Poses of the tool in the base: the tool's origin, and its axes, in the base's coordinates. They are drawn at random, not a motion.
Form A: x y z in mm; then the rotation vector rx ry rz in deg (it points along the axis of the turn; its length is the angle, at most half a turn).
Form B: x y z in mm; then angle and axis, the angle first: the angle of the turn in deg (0 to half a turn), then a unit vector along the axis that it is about. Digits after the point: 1 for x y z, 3 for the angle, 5 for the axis.
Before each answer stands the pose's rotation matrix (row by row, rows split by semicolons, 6 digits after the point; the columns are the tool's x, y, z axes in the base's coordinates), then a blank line. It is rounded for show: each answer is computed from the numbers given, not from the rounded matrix.
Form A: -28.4, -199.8, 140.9, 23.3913, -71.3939, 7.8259
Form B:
0.321738 -0.319908 -0.891147; -0.119263 0.920003 -0.373325; 0.939287 0.226394 0.257847

-28.4, -199.8, 140.9, 75.535, 0.30968, -0.94518, 0.10361
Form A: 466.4, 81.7, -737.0, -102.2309, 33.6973, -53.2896
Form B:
0.586208 0.025221 0.809768; -0.742389 -0.383468 0.549374; 0.324376 -0.923210 -0.206068

466.4, 81.7, -737.0, 120.110, -0.85114, 0.28055, -0.44367
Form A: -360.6, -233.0, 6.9, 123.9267, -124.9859, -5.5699
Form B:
-0.008332 -0.995653 -0.092772; -0.999958 0.008652 -0.003049; 0.003839 0.092742 -0.995683

-360.6, -233.0, 6.9, 176.097, 0.70374, -0.70975, -0.03163
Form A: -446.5, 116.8, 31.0, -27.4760, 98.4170, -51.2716
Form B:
-0.330318 0.116560 0.936645; -0.700793 0.634468 -0.326098; -0.632281 -0.764110 -0.127892

-446.5, 116.8, 31.0, 114.322, -0.24034, 0.86087, -0.44848
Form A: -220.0, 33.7, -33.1, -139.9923, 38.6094, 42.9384
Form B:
0.726896 -0.578282 -0.370421; -0.307115 -0.756172 0.577828; -0.614249 -0.306259 -0.727257

-220.0, 33.7, -33.1, 151.434, -0.92444, 0.25496, 0.28355
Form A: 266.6, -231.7, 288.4, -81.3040, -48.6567, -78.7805
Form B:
0.125960 0.938102 0.322643; -0.131535 -0.306569 0.942716; 0.983276 -0.161184 0.084778

266.6, -231.7, 288.4, 123.224, -0.65981, -0.39486, -0.63933
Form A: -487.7, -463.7, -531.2, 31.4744, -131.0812, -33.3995
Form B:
-0.663315 -0.216892 -0.716220; -0.533181 0.808545 0.248946; 0.525101 0.547004 -0.651962

-487.7, -463.7, -531.2, 138.883, 0.22663, -0.94383, -0.24049
